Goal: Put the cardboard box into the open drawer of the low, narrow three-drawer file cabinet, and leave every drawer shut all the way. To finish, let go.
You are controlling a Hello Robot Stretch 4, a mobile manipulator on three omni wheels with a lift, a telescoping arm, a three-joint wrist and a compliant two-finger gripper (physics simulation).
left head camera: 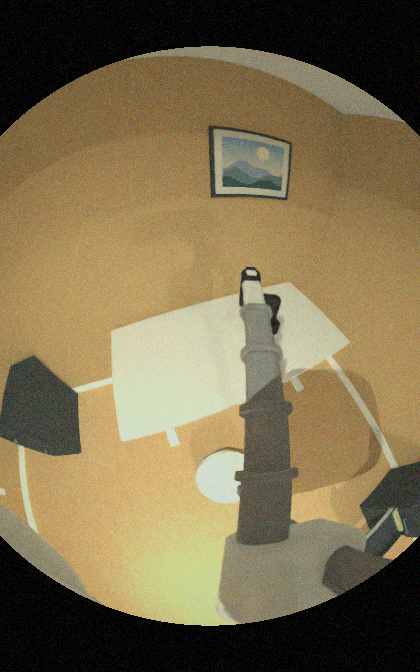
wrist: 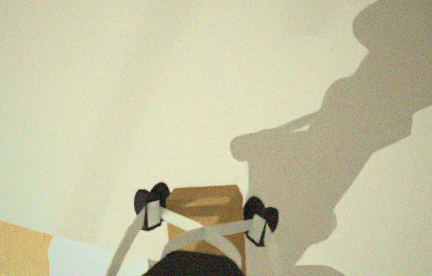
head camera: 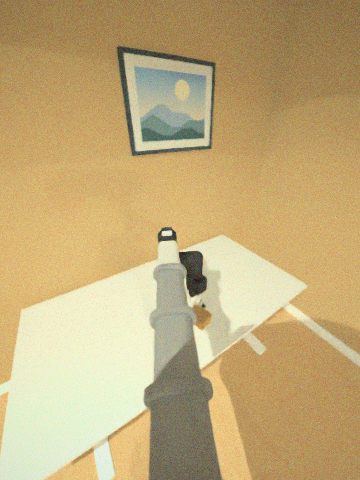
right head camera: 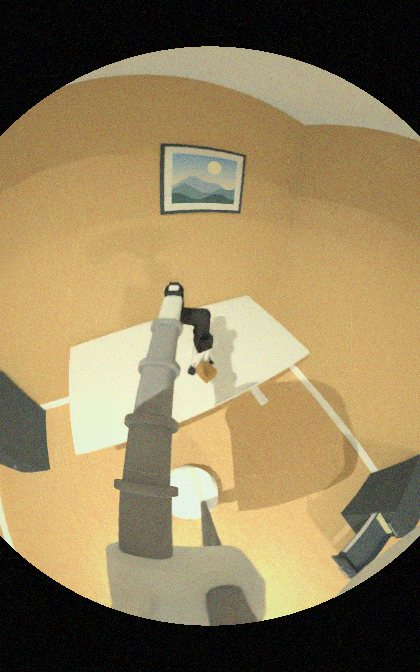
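Note:
The brown cardboard box is between the two dark fingertips of my gripper, which is shut on it. The box hangs above the white table, with the gripper's shadow beside it. In the left head view the arm hides most of the gripper and the box. The low dark file cabinet stands on the floor at the lower right, with one drawer pulled out. The cabinet does not show in the wrist view.
A round white stool seat is near the table's front edge, partly behind the arm. Another dark cabinet-like block stands at the left. A framed picture hangs on the wall behind the table.

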